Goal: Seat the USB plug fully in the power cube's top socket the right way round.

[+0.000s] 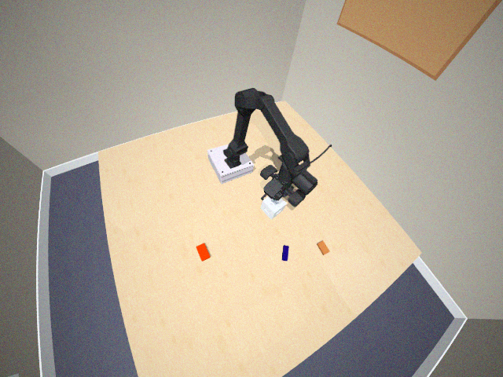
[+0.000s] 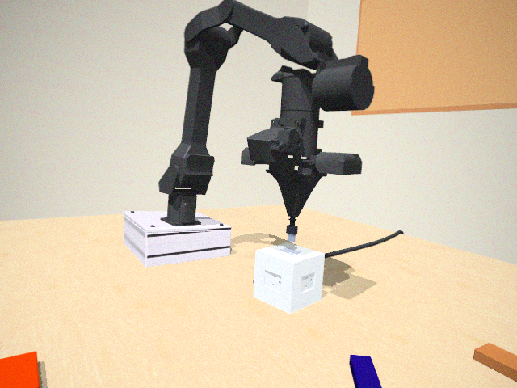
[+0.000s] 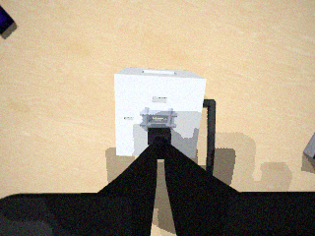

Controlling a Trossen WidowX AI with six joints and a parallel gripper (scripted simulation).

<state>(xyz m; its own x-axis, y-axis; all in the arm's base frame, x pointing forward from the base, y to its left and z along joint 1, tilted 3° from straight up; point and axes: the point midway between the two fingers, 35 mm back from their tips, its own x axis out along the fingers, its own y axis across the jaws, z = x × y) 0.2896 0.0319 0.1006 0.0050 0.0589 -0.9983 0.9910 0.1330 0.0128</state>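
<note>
Right now my gripper tip is 2 cm above the dark USB plug. From my gripper tip the other things lie so: blue block: 20 cm ahead, 13 cm below, 8 cm to the right; then orange-red block: 36 cm to the right, 12 cm below, 1 cm ahead; then tan block: 28 cm ahead, 12 cm below, 8 cm to the left.
</note>
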